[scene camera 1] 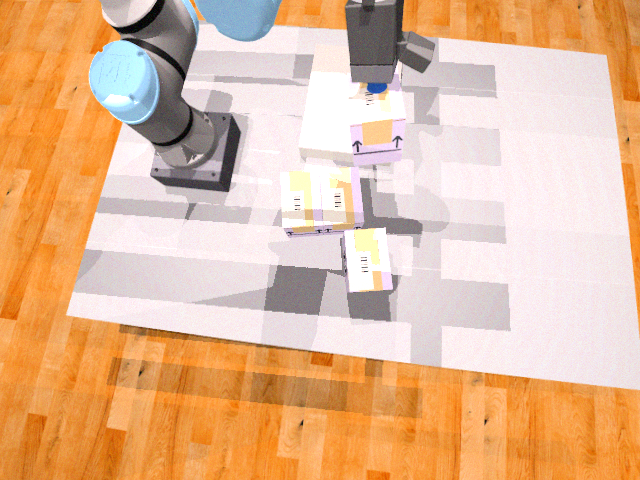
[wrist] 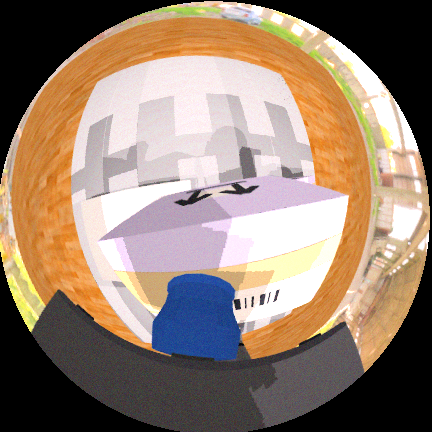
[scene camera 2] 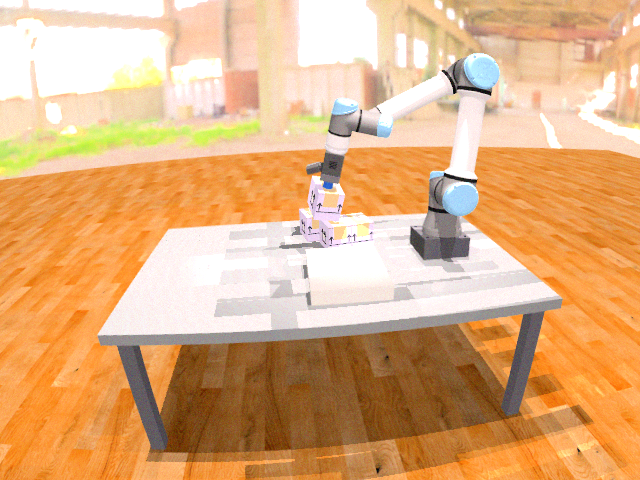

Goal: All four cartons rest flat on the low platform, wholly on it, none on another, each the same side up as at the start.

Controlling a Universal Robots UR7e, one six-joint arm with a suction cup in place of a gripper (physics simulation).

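Places are measured from the arm's base along level axes (x left, y ahead, z down), in metres.
Pixels of known places: hand, tool point: point(scene camera 1: 376, 93) point(wrist: 202, 277) point(scene camera 2: 326, 190); arm's base, link origin: point(scene camera 1: 188, 141) point(scene camera 2: 441, 231).
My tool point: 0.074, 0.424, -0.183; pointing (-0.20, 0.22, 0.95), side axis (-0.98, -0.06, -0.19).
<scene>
For each thing: its top centre in the pictures, then the offset to it from my tool point, as dx, dy, dz. Level surfaces: height alone.
- lilac-and-white carton, top centre: point(wrist: 275, 308) point(scene camera 1: 382, 89) point(scene camera 2: 324, 178) -0.023, +0.007, -0.037
- low white platform, top centre: point(wrist: 130, 241) point(scene camera 1: 352, 97) point(scene camera 2: 345, 265) +0.155, -0.056, +0.207
- third carton, top centre: point(scene camera 1: 368, 259) point(scene camera 2: 313, 211) -0.264, +0.062, +0.154
- table, surface height: dz +0.255
My suction gripper point(scene camera 1: 376, 87) point(scene camera 2: 328, 184) point(wrist: 201, 285) is on the top face of a lilac-and-white carton point(scene camera 1: 377, 135) point(scene camera 2: 329, 199) point(wrist: 280, 250) and holds it upright, arrows pointing up, in the air. In scene camera 1 it overlaps the right front part of the low white platform point(scene camera 1: 324, 118) point(scene camera 2: 346, 271) point(wrist: 122, 207). Two cartons, one point(scene camera 1: 299, 201) point(scene camera 2: 362, 228) nearer the robot base and one point(scene camera 1: 338, 198) point(scene camera 2: 337, 233) beside it, stand close together on the table. A third carton point(scene camera 1: 366, 260) point(scene camera 2: 306, 225) stands near them. No carton shows resting on the platform.
The robot base point(scene camera 1: 222, 149) point(scene camera 2: 439, 245) stands on the table point(scene camera 1: 558, 206) point(scene camera 2: 170, 294), left of the platform in scene camera 1. The three standing cartons are on the platform's near side in scene camera 1 and behind it in scene camera 2.
</scene>
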